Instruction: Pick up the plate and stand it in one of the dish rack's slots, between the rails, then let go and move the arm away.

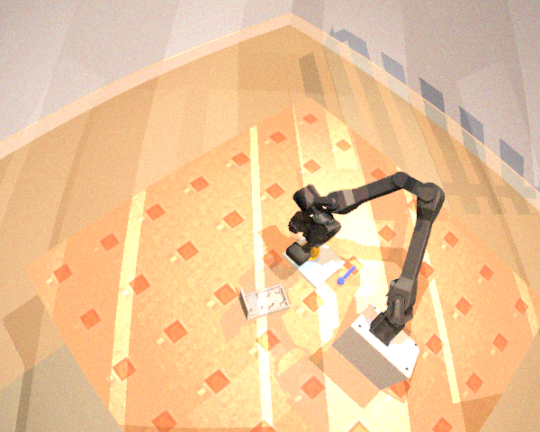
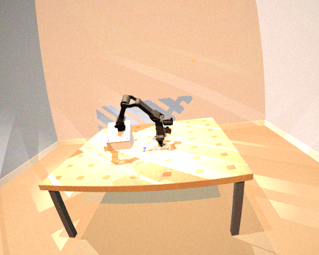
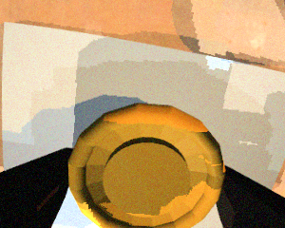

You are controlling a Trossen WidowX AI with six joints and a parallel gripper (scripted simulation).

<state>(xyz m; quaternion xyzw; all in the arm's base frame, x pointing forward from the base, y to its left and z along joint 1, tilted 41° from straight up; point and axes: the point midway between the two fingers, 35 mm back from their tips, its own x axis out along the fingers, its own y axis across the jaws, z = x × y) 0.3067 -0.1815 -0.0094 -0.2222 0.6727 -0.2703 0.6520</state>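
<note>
My gripper tip is now 10 mm past the dish rack, 220 mm to the right of it and 20 mm below it. Round my gripper tip: yellow plate 10 mm above.
</note>
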